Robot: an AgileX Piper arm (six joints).
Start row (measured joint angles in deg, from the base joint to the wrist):
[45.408, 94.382, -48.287, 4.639, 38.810, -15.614]
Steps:
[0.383, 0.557, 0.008, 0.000, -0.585, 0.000]
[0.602, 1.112, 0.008, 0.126, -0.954, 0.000]
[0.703, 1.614, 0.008, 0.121, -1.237, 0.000]
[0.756, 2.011, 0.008, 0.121, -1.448, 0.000]
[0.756, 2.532, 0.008, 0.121, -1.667, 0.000]
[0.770, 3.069, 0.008, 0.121, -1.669, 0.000]
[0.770, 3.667, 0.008, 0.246, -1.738, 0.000]
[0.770, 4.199, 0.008, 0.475, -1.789, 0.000]
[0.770, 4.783, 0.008, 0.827, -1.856, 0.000]
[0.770, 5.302, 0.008, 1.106, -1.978, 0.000]
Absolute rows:
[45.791, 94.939, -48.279, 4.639, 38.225, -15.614]
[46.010, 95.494, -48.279, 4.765, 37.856, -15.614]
[46.111, 95.996, -48.279, 4.760, 37.573, -15.614]
[46.164, 96.393, -48.279, 4.760, 37.362, -15.614]
[46.164, 96.914, -48.279, 4.760, 37.143, -15.614]
[46.178, 97.451, -48.279, 4.760, 37.141, -15.614]
[46.178, 98.049, -48.279, 4.885, 37.072, -15.614]
[46.178, 98.581, -48.279, 5.114, 37.021, -15.614]
[46.178, 99.165, -48.279, 5.466, 36.954, -15.614]
[46.178, 99.684, -48.279, 5.745, 36.832, -15.614]

